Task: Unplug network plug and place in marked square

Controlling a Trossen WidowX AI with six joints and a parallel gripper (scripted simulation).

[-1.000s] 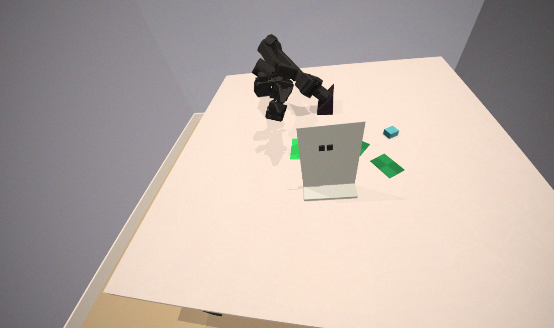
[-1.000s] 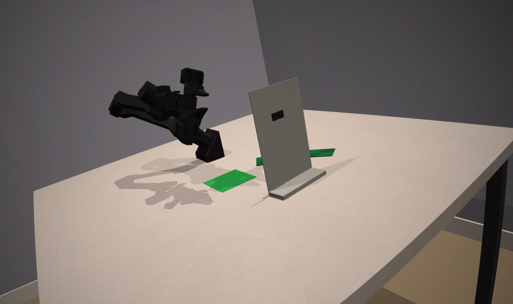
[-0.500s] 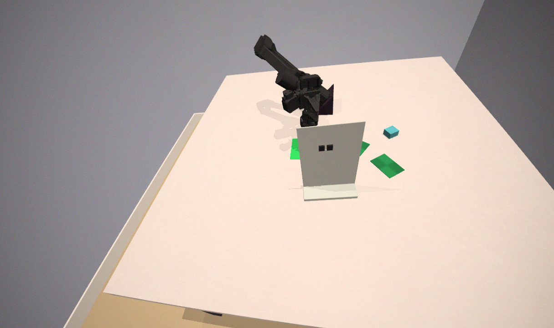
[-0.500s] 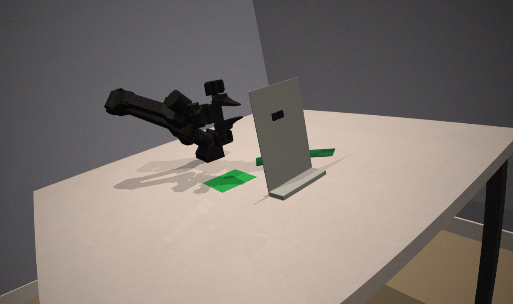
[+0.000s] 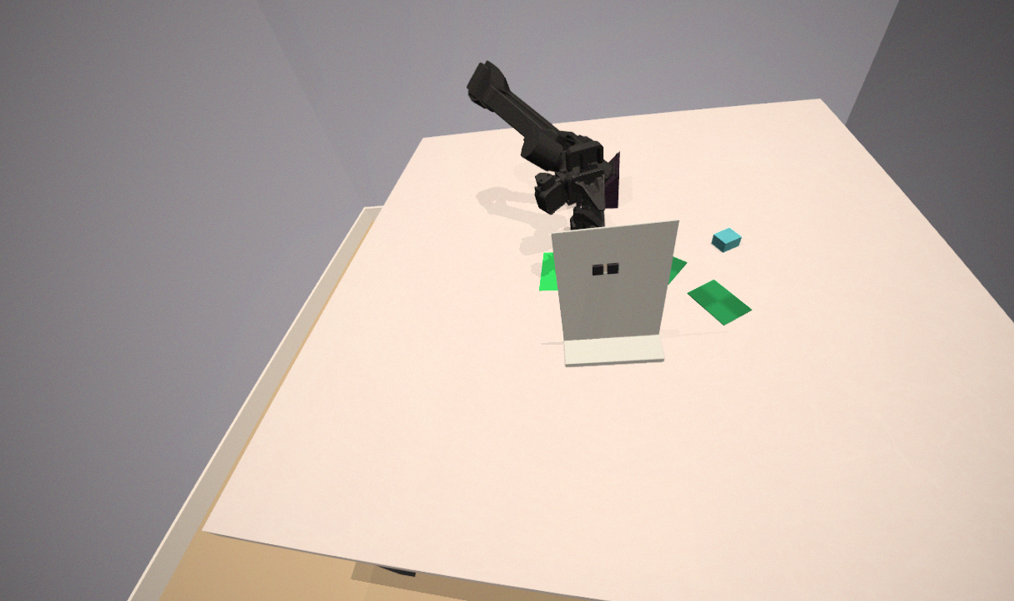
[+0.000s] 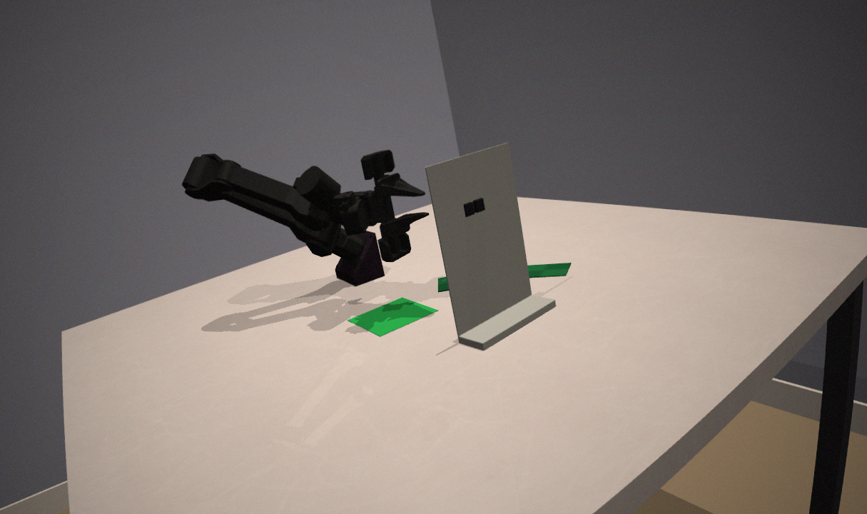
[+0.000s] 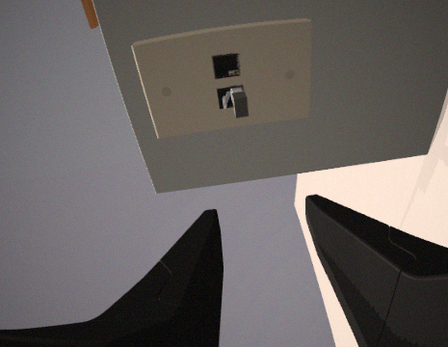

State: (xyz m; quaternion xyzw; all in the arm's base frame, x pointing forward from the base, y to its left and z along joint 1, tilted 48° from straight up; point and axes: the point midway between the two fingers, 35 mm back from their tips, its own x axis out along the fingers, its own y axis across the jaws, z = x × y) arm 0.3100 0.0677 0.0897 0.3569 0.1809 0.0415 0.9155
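My gripper tip is now 11 cm short of the grey network plug and 1 cm to the right of it. Round my gripper tip: bright green marked square: 19 cm below, 7 cm to the right, 7 cm behind; grey upright panel: 13 cm ahead, 7 cm below, 1 cm to the left; dark green board: 22 cm to the left, 19 cm below, 2 cm ahead.
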